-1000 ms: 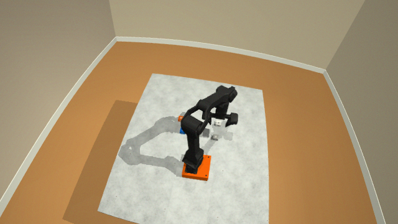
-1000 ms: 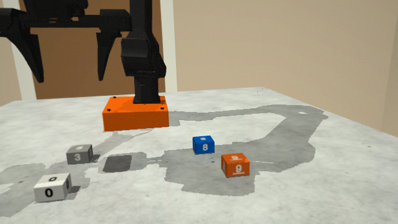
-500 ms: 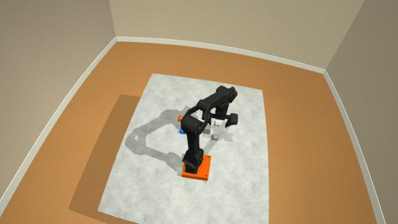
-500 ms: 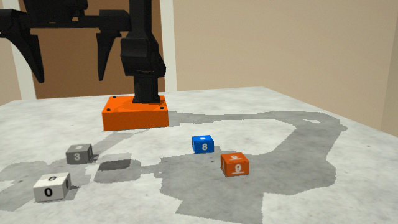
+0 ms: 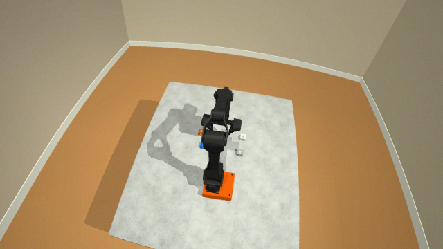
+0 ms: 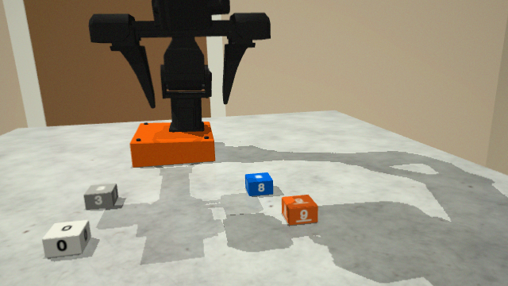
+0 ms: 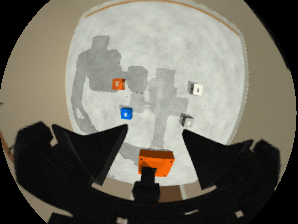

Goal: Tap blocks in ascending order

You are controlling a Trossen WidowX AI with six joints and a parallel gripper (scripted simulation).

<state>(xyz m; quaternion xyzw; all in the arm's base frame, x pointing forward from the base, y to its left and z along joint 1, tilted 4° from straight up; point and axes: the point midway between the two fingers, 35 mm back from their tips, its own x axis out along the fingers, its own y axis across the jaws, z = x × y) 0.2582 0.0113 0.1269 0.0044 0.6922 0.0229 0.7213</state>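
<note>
Now: gripper tip 8 cm short of the white block, 12 cm to the left of it and 11 cm above it. Round my gripper tip: grey block (2 cm behind, 12 cm to the right, 11 cm below); then orange block (7 cm ahead, 11 cm to the left, 11 cm below); then blue block (2 cm behind, 8 cm to the left, 11 cm below).
</note>
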